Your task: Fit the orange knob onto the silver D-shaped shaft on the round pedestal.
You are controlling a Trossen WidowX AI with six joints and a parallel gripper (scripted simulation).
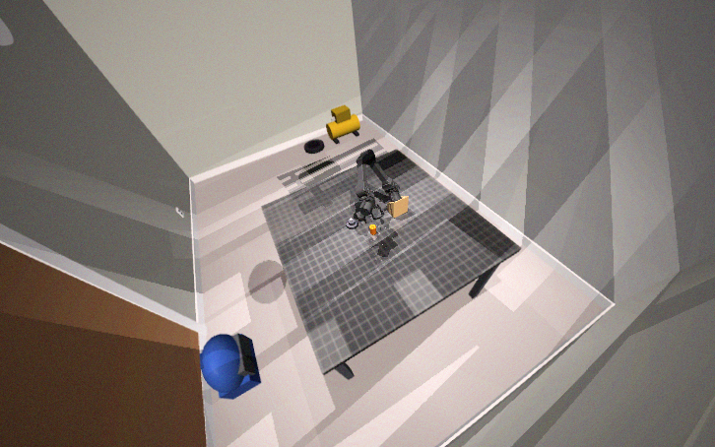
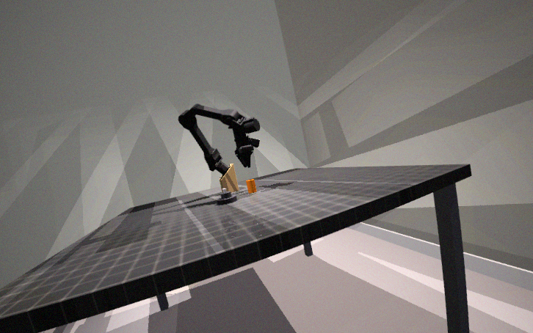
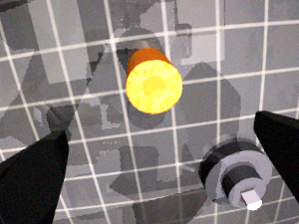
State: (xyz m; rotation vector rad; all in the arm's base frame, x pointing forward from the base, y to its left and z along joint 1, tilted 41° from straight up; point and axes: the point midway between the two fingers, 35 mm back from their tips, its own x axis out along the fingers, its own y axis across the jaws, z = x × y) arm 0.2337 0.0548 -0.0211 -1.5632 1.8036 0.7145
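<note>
Now: the orange knob 8 cm below my gripper tip. Also, from my gripper tip: round pedestal (15 cm to the right, 9 cm below, 8 cm ahead).
</note>
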